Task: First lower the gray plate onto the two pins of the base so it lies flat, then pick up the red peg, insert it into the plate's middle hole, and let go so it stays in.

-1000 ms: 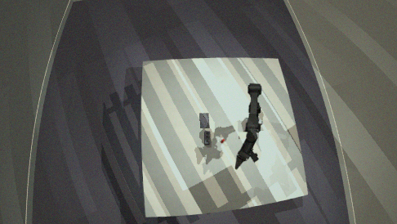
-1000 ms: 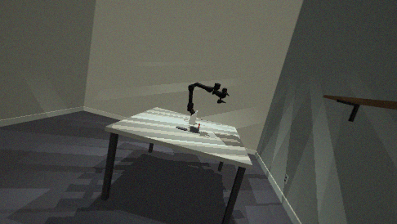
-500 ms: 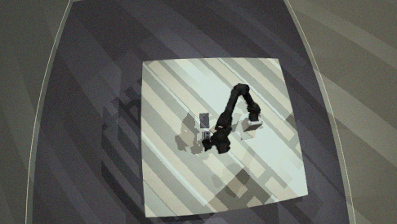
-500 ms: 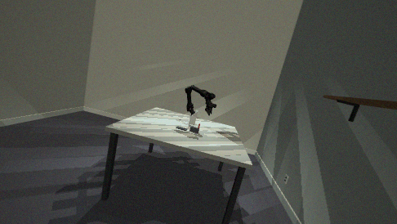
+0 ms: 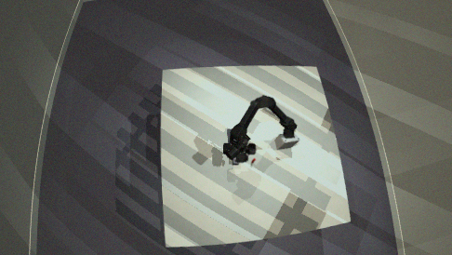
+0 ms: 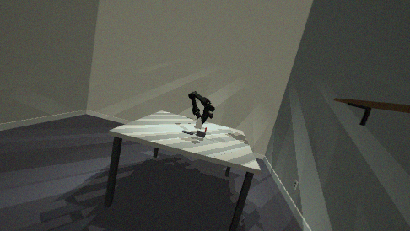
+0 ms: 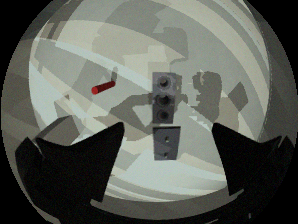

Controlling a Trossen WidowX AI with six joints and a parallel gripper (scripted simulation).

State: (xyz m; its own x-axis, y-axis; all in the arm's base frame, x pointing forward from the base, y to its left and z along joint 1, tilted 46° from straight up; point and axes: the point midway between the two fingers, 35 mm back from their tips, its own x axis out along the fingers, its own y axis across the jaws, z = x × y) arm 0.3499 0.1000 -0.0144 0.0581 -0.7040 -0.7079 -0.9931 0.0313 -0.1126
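Right now the gray plate is 110 mm below my gripper tip. From my gripper tip the other things lie so: red peg: 110 mm behind, 100 mm below, 40 mm to the left.
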